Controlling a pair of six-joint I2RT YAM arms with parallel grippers.
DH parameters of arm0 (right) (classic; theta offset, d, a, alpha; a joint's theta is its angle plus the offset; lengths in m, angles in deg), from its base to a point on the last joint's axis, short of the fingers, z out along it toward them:
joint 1: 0 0.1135 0.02 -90
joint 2: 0 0 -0.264 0
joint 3: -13.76 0 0.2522 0
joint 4: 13.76 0 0.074 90
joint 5: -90 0 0 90
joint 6: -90 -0.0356 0 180
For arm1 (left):
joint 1: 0 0.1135 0.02 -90
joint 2: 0 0 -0.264 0
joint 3: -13.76 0 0.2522 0
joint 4: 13.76 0 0.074 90
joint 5: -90 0 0 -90
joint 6: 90 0.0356 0 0
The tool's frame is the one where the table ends.
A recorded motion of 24 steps. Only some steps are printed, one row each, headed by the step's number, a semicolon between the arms.
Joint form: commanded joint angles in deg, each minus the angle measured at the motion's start. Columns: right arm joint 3, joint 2, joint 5, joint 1, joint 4, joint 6; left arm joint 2, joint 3, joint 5, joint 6, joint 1, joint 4.
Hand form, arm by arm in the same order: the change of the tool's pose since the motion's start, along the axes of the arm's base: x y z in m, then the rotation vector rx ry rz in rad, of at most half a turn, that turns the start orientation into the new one. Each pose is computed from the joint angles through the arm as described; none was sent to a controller.
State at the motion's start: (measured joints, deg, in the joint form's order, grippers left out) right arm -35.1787 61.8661 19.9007 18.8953 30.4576 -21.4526; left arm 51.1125 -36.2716 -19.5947 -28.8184 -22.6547 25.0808
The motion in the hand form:
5: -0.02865 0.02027 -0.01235 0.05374 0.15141 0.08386; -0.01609 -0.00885 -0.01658 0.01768 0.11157 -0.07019
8: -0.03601 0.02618 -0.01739 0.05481 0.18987 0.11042; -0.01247 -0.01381 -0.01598 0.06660 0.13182 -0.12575
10: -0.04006 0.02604 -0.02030 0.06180 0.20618 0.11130; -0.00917 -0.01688 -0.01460 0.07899 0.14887 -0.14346
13: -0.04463 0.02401 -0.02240 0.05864 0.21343 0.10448; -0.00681 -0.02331 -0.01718 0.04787 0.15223 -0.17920
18: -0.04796 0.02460 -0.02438 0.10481 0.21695 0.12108; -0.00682 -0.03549 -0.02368 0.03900 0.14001 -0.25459
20: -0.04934 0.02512 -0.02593 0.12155 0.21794 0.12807; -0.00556 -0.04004 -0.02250 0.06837 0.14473 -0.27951
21: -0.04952 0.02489 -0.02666 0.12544 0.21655 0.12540; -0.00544 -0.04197 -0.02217 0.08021 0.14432 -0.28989
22: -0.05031 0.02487 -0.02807 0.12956 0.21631 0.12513; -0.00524 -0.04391 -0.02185 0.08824 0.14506 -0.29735
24: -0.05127 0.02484 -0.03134 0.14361 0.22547 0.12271; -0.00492 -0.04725 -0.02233 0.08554 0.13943 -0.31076
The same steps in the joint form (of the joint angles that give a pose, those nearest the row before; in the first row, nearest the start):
5: 3.05 -2.03 3.57 8.34 3.29 -6.67; -0.67 2.26 -0.89 -1.69 -4.45 4.06
8: 4.00 -1.99 4.04 11.00 3.52 -8.29; 2.24 0.13 -1.25 1.64 -5.24 6.65
10: 4.94 -2.63 4.51 11.53 3.51 -9.16; 4.02 -1.26 -1.60 2.36 -5.54 7.70
13: 5.90 -3.86 4.25 11.77 4.02 -9.74; 5.38 -0.94 -3.60 1.80 -6.54 5.25
18: 7.27 -4.99 6.63 12.06 2.27 -10.64; 7.40 -0.11 -4.93 2.66 -9.36 1.85
20: 7.96 -5.34 7.45 12.30 1.32 -11.07; 8.88 -1.50 -4.29 4.03 -10.35 3.26
21: 8.24 -5.47 7.52 12.25 0.92 -11.28; 9.36 -1.95 -3.95 4.56 -10.84 3.70
22: 8.70 -5.65 7.62 12.37 0.40 -11.54; 9.82 -2.35 -3.67 4.81 -11.30 3.98
24: 9.57 -5.66 8.33 12.39 -0.70 -12.28; 10.35 -2.40 -3.76 4.82 -11.99 3.15

